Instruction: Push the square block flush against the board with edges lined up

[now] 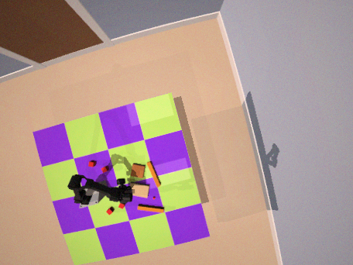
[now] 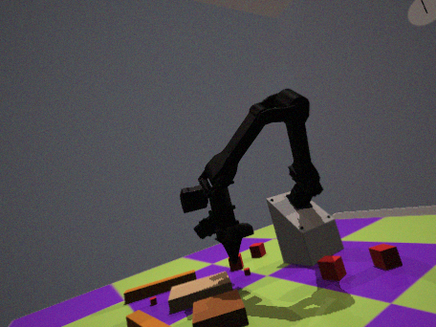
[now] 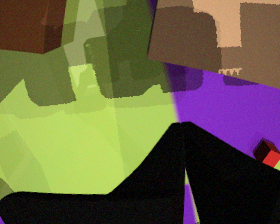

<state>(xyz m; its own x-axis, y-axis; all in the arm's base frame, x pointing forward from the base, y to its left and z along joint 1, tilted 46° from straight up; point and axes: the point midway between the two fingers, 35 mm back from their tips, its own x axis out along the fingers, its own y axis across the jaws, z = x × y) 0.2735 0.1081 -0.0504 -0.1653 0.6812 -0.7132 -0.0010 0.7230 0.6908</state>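
Right now the brown square block is 100 mm to the left of my gripper tip, 100 mm ahead of it and 50 mm below it. The rest, counted from my gripper tip: tan block: 90 mm ahead, 60 mm to the right, 50 mm below.
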